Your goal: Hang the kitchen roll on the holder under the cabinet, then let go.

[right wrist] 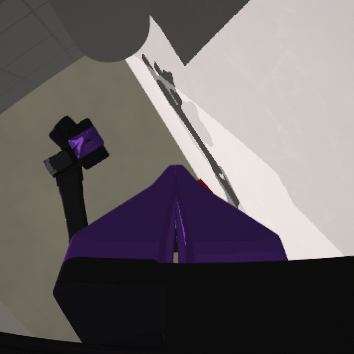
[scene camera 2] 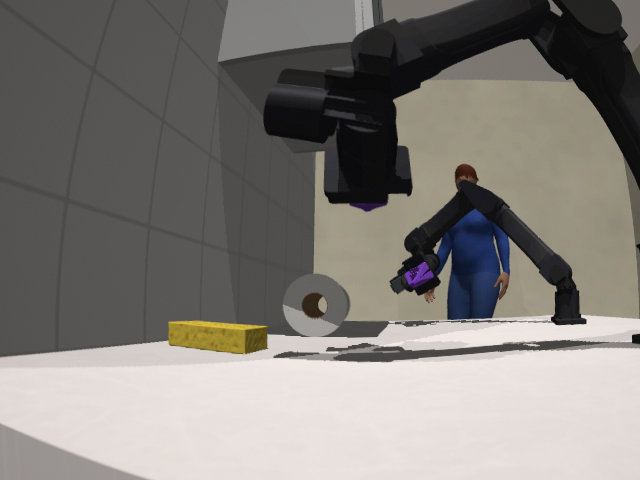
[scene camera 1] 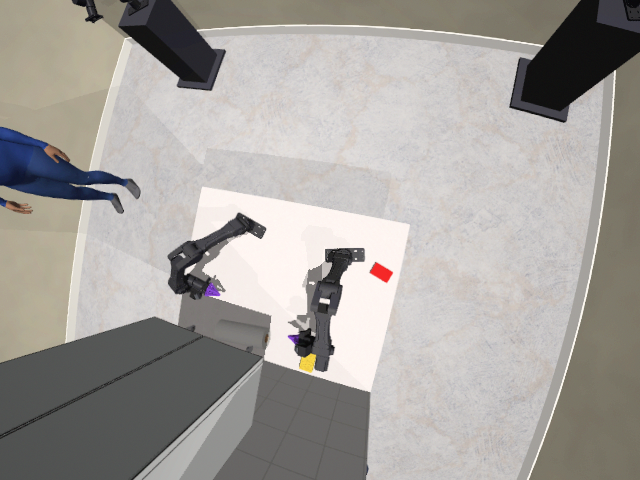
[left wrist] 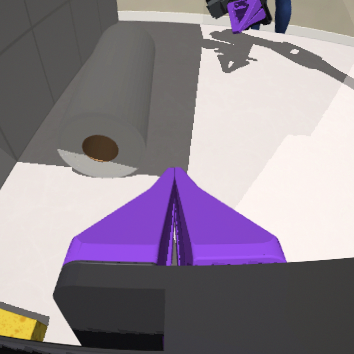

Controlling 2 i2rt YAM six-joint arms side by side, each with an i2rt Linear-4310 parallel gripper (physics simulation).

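Places are measured from the left arm's base along level axes (x left, y back, z up), in metres.
Pixels of known places: left gripper, fingertip midpoint: (right wrist: 85,135) (scene camera 2: 367,207) (scene camera 1: 288,335) (left wrist: 174,178); right gripper, fingertip midpoint: (right wrist: 175,176) (scene camera 2: 411,284) (scene camera 1: 220,295) (left wrist: 235,32); left arm's base at its link origin: (scene camera 1: 345,255); right arm's base at its link origin: (scene camera 2: 567,321) (scene camera 1: 250,225).
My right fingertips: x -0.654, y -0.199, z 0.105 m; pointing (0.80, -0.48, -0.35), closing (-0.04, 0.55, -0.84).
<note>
Ahead of a thing's pixels: the offset from my right fingertips to its top centre. "spot": to the spot under its first point.
The kitchen roll @(dz +0.008, dx +0.097, dy -0.216 m) (scene camera 1: 240,333) (scene camera 2: 315,284) (left wrist: 117,85) lies on its side on the table by the tiled wall, its hollow end facing scene camera 2. Its rounded edge @(spot: dz -0.030, dx +0.162, dy -0.169 m) (right wrist: 110,37) shows at the top of the right wrist view. Small parts of the holder @(spot: dz +0.269, dx +0.305, dy -0.162 m) (scene camera 1: 249,349) poke out under the cabinet (scene camera 1: 129,382) (scene camera 2: 289,31); in scene camera 2 the left arm hides the holder. My left gripper (scene camera 1: 289,338) (scene camera 2: 368,208) (left wrist: 174,178) is shut and empty, above the table off the roll's near end. My right gripper (scene camera 1: 219,293) (left wrist: 235,32) (right wrist: 175,176) is shut and empty, raised near the roll's far end.
A yellow sponge @(dz -0.075, dx +0.449, dy -0.352 m) (scene camera 1: 307,363) (scene camera 2: 217,336) (left wrist: 17,325) lies by the wall, below the left wrist in scene camera 1. A red block @(dz -0.085, dx +0.833, dy +0.110 m) (scene camera 1: 381,272) lies near the left arm's base. The tiled wall (scene camera 2: 113,170) borders the table. A person (scene camera 2: 473,242) stands beyond it.
</note>
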